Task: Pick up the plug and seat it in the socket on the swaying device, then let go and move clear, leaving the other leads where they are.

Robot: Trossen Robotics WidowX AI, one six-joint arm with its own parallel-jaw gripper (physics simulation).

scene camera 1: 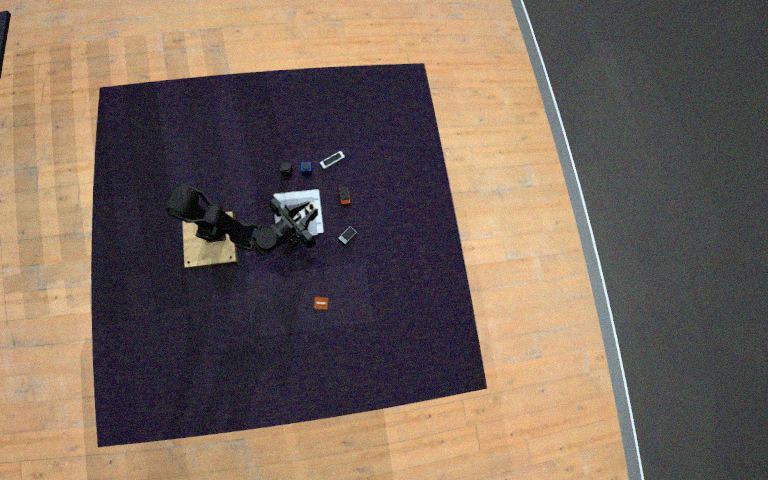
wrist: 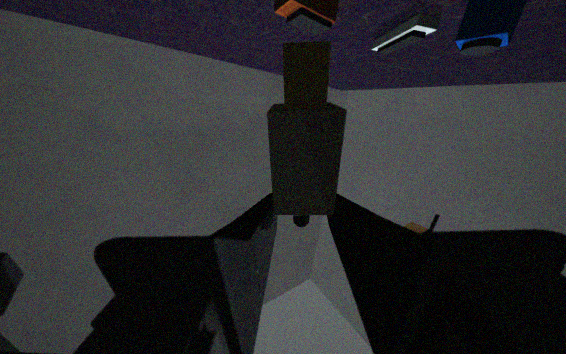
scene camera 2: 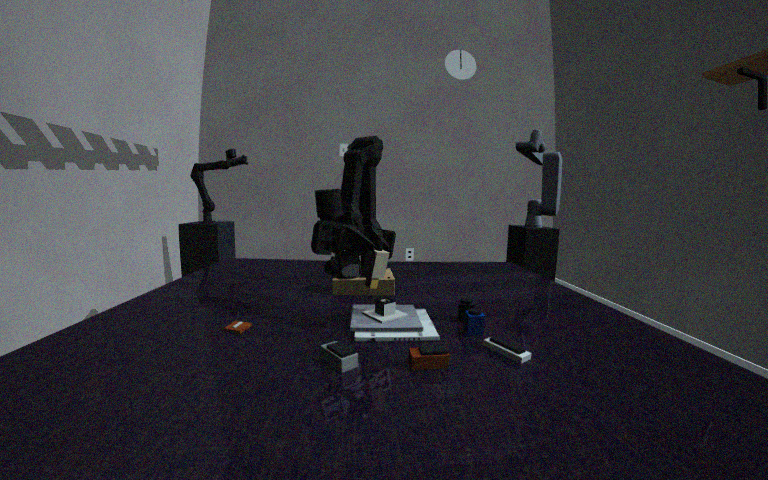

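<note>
The plug [scene camera 1: 308, 210] [scene camera 2: 380, 264] [wrist: 307, 160] has a cream body and a yellow tip. My gripper [scene camera 1: 304, 213] [scene camera 2: 378, 255] [wrist: 301, 198] is shut on the plug's body. In scene camera 2 the plug hangs slightly tilted, tip down, apart from and above the device. The socket [scene camera 2: 385, 307] is a small pale block with a dark top. It stands on a white pad on the device's grey plate [scene camera 2: 362, 324], which sits on a white base [scene camera 2: 429, 323]. In scene camera 1 my arm partly covers the device [scene camera 1: 297, 195]. The socket does not show clearly in the wrist view. I cannot make out other leads.
An orange box [scene camera 1: 344, 195] [scene camera 2: 428, 358], a grey box [scene camera 1: 347, 234] [scene camera 2: 341, 357] and a long white box [scene camera 1: 332, 159] [scene camera 2: 508, 350] stand around the device. A blue block [scene camera 1: 306, 167] [scene camera 2: 474, 323] and a black block [scene camera 1: 286, 168] stand beside it. A flat orange tile [scene camera 1: 321, 303] [scene camera 2: 238, 326] lies farther off.
</note>
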